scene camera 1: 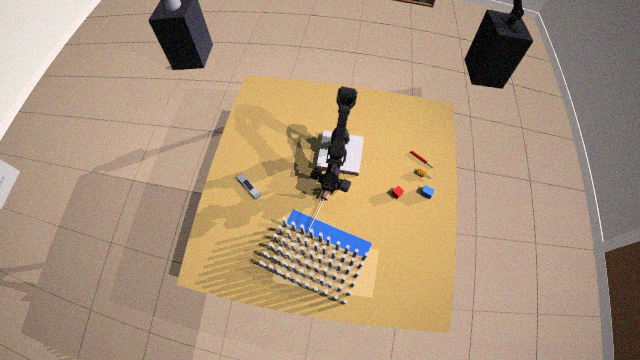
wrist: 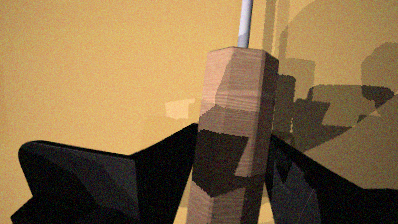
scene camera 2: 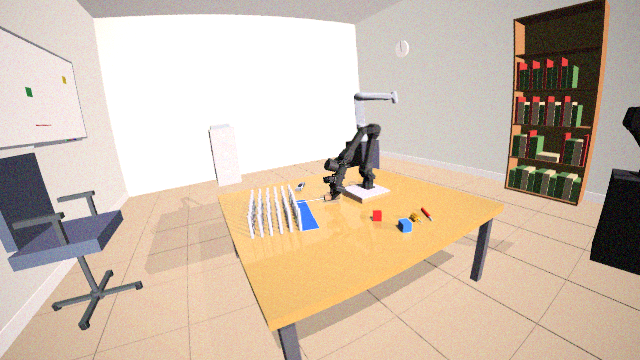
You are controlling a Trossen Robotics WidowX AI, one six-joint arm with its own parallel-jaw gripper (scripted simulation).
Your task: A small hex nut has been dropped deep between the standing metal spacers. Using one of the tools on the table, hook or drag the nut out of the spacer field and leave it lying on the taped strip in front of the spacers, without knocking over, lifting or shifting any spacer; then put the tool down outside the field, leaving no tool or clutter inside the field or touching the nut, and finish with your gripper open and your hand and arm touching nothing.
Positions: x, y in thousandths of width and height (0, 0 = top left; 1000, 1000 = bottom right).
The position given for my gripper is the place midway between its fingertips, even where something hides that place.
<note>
In view: my gripper (wrist: 577, 605) and a blue taped strip (scene camera 1: 526, 651).
</note>
